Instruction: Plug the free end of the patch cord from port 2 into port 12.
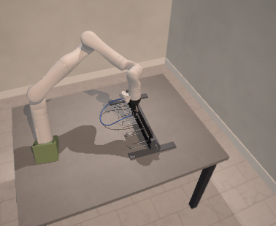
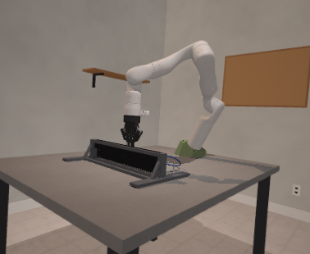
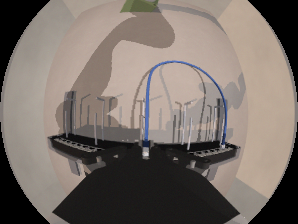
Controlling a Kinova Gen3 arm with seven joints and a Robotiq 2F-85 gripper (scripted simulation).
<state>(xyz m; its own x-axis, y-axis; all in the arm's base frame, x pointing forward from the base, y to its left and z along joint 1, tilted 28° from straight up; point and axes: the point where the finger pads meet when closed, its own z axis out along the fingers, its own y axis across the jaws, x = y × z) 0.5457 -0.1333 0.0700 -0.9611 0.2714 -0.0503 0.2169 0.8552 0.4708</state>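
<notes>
Now: hand 1 cm short of the white plug and 1 cm above it.
</notes>
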